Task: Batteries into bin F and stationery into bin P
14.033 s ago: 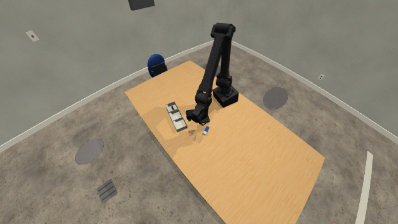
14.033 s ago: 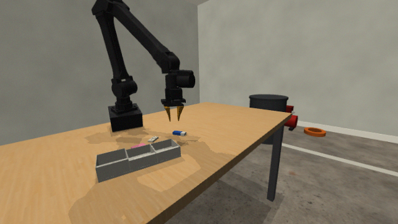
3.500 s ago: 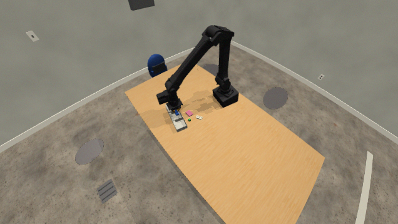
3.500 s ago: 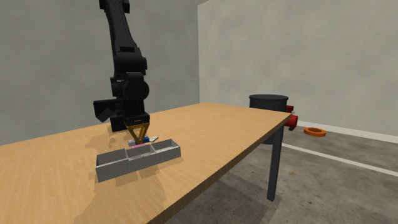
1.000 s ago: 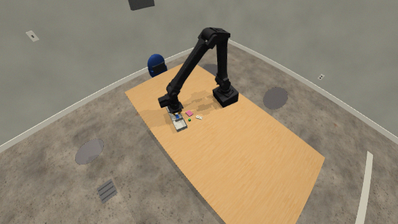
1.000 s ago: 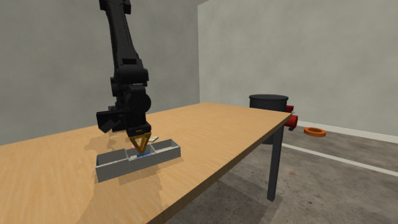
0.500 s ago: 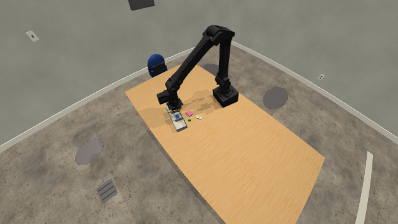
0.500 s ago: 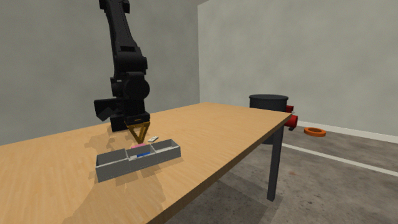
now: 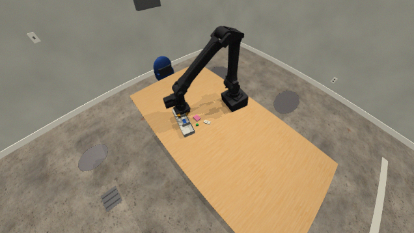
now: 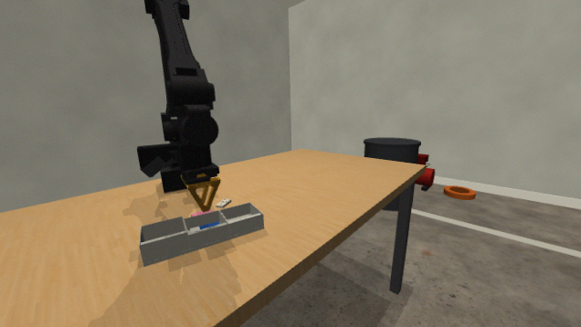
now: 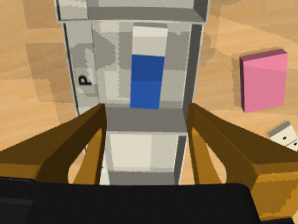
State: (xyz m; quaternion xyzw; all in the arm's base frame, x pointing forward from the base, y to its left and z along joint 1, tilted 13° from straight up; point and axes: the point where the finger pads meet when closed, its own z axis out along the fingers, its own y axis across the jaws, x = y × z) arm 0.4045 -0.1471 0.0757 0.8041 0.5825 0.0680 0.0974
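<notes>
My hand is 1 cm short of the bin rack and 5 cm above it. Also, from my hand: green ball 4 cm behind, 9 cm to the left, 7 cm below; then blue-and-white eraser 1 cm to the right, 6 cm below; then black battery 3 cm behind, 8 cm to the right, 6 cm below.
</notes>
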